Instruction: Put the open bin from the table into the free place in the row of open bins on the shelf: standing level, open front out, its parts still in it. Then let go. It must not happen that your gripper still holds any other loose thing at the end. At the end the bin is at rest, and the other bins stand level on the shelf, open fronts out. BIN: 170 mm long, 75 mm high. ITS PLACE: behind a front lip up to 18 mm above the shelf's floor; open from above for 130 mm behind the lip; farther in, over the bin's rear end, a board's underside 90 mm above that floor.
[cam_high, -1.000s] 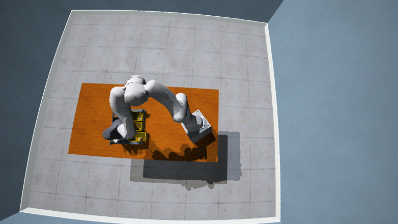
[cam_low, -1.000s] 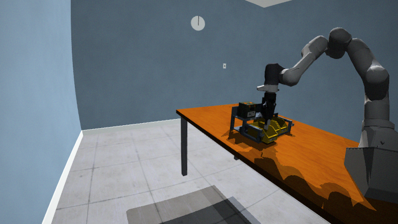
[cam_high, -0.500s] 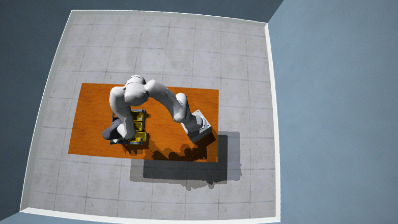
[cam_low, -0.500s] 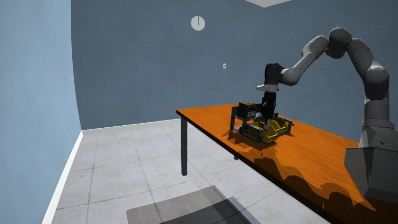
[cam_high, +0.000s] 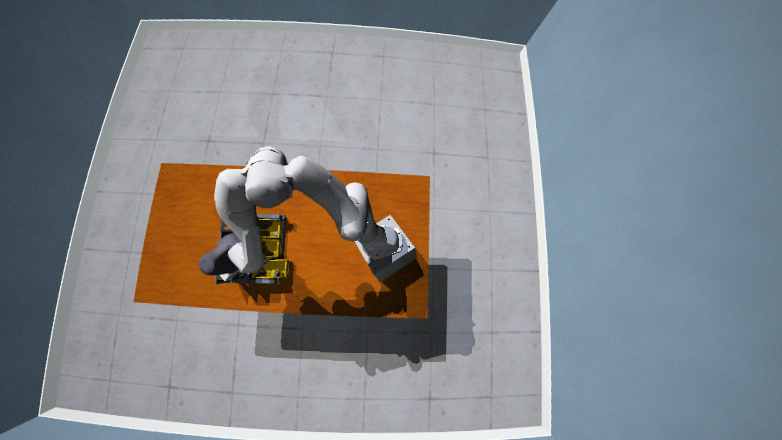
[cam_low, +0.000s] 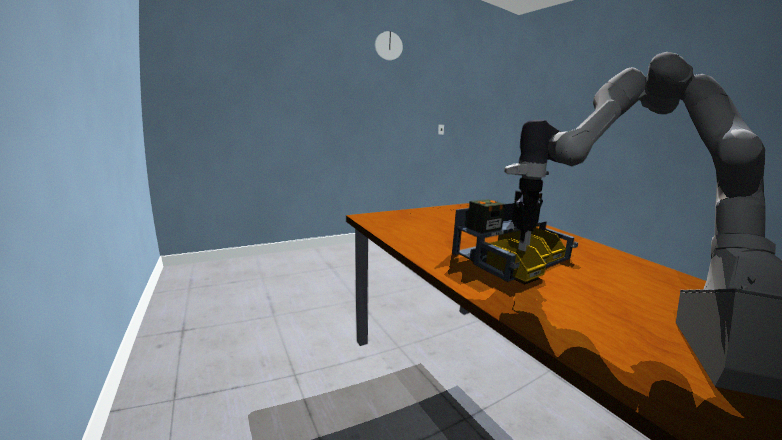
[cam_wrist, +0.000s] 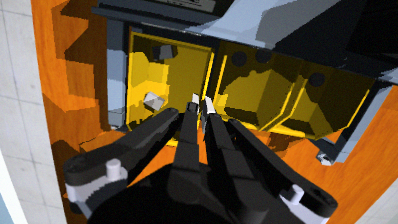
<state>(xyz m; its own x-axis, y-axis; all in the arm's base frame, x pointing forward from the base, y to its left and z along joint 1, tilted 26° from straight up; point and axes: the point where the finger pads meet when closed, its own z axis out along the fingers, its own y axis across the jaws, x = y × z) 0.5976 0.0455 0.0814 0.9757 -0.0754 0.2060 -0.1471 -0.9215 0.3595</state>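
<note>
The dark box is 15 cm ahead of my hand, 3 cm to the left of it and 5 cm above it.
</note>
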